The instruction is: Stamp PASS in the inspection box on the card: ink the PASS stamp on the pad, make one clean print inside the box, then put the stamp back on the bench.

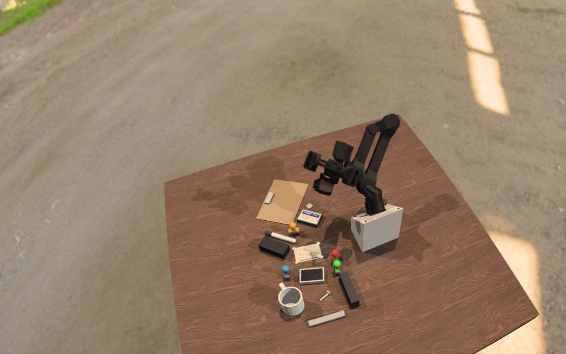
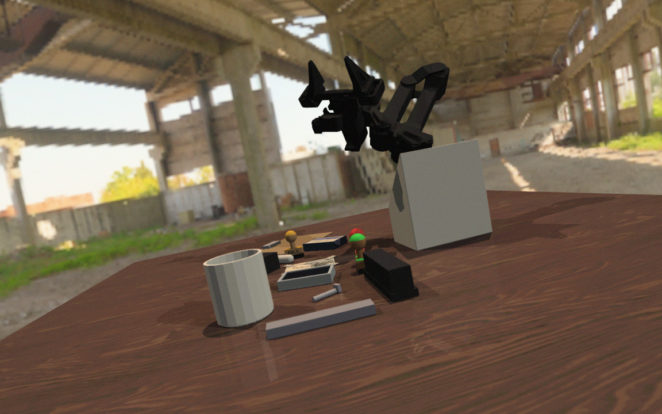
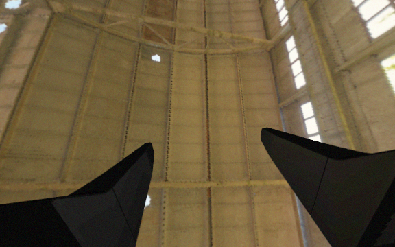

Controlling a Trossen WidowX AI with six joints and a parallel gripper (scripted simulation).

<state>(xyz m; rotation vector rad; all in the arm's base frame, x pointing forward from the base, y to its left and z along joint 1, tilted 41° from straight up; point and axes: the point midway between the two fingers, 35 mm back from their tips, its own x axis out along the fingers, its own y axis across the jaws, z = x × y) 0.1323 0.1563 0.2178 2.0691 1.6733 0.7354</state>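
Right now the green-knobbed stamp is 20 mm ahead of my gripper tip, 140 mm to the left of it and 380 mm below it. Round my gripper tip: labelled box 70 mm ahead, 130 mm to the right, 380 mm below; red-knobbed stamp 20 mm ahead, 90 mm to the left, 380 mm below; yellow-knobbed stamp 150 mm ahead, 80 mm to the right, 380 mm below.
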